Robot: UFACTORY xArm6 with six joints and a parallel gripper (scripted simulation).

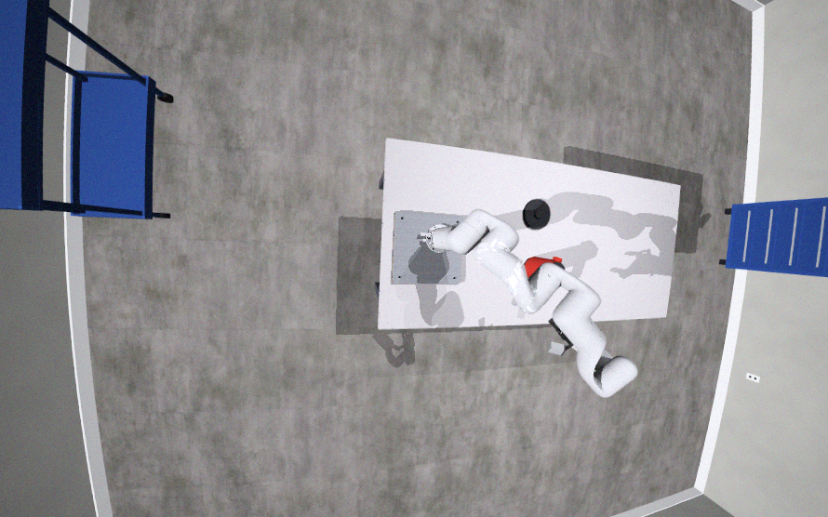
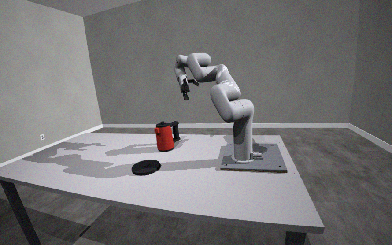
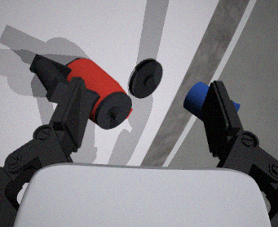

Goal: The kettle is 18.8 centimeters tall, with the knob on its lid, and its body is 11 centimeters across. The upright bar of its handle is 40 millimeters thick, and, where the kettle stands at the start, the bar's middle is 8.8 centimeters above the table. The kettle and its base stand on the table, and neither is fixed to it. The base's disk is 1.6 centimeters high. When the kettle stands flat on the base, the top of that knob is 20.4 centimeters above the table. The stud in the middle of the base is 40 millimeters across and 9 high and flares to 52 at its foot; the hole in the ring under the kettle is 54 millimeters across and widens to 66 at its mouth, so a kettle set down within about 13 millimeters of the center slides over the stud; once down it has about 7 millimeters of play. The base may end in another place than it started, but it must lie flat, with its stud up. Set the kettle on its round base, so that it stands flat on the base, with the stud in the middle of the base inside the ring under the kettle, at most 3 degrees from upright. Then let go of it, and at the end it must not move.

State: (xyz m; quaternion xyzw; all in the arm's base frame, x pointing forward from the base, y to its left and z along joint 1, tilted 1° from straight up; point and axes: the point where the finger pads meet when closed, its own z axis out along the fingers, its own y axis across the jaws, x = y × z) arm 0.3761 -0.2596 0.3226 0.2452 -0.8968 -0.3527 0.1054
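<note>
Right now my hand is 240 mm above the red kettle, 120 mm to the right of it and 120 mm short of it. Round my hand: black round base 420 mm to the left, 320 mm below, 120 mm ahead.
</note>
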